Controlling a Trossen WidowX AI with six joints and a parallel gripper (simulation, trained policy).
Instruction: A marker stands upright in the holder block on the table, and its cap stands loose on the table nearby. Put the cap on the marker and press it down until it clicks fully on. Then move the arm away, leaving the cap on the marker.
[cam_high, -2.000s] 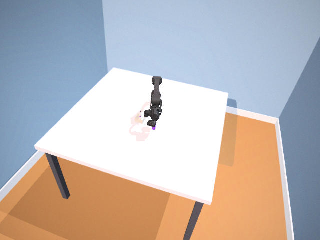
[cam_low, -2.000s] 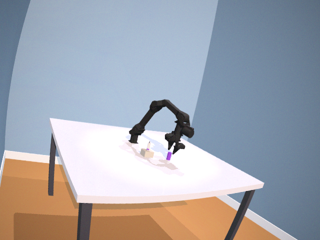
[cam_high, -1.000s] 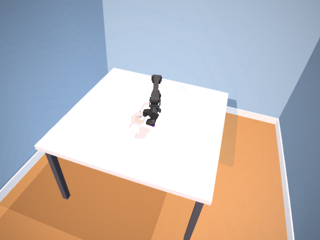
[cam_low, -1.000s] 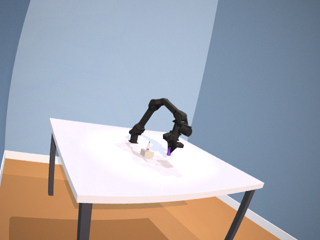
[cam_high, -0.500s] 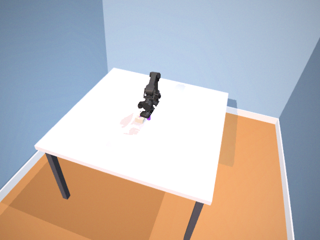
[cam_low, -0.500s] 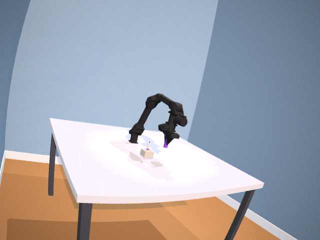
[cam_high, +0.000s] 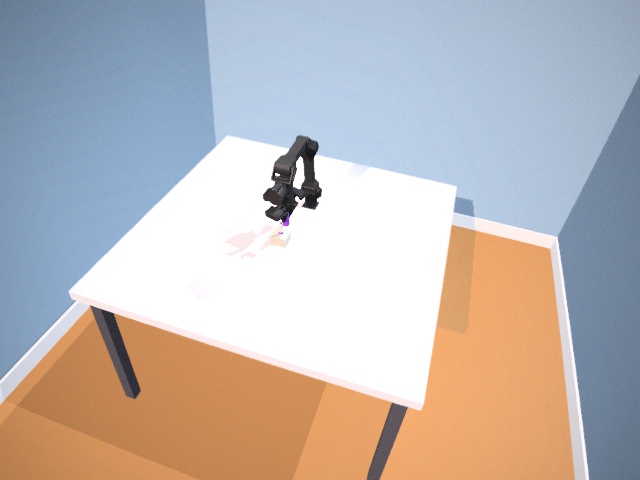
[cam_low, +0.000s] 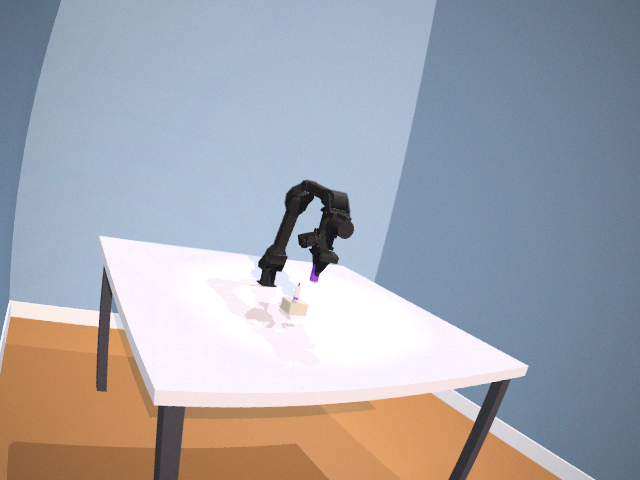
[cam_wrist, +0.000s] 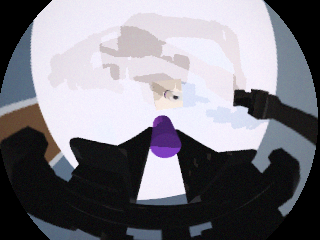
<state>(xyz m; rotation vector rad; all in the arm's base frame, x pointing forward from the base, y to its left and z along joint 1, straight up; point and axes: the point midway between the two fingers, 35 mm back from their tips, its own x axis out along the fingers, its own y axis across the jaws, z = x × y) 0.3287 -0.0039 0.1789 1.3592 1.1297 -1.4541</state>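
The holder block is 30 mm behind my gripper tip, 30 mm to the right of it and 120 mm below it. From my gripper tip the other things lie so: purple cap: right at my gripper tip.
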